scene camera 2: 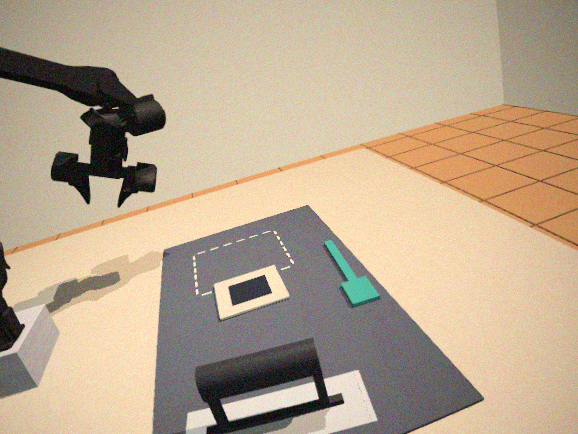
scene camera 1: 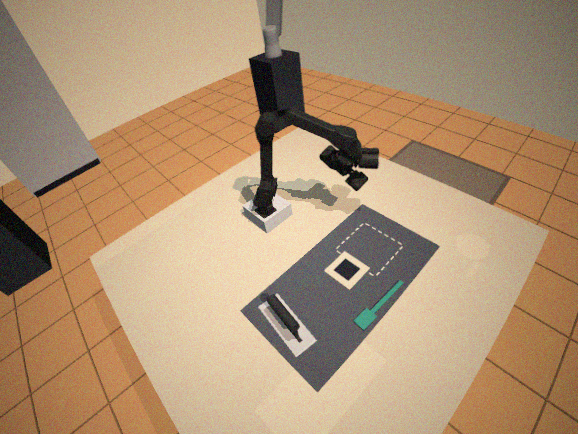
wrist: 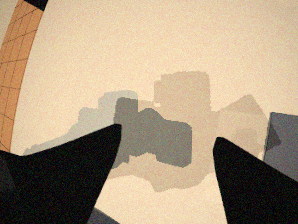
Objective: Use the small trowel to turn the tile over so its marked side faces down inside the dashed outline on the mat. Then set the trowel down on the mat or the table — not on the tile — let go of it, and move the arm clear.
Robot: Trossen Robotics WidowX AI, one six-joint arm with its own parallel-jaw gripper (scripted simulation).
My gripper is open, with nothing in its grasp. Also in view: a teal trowel and a dark-handled float.
My gripper shows as well in the wrist view.
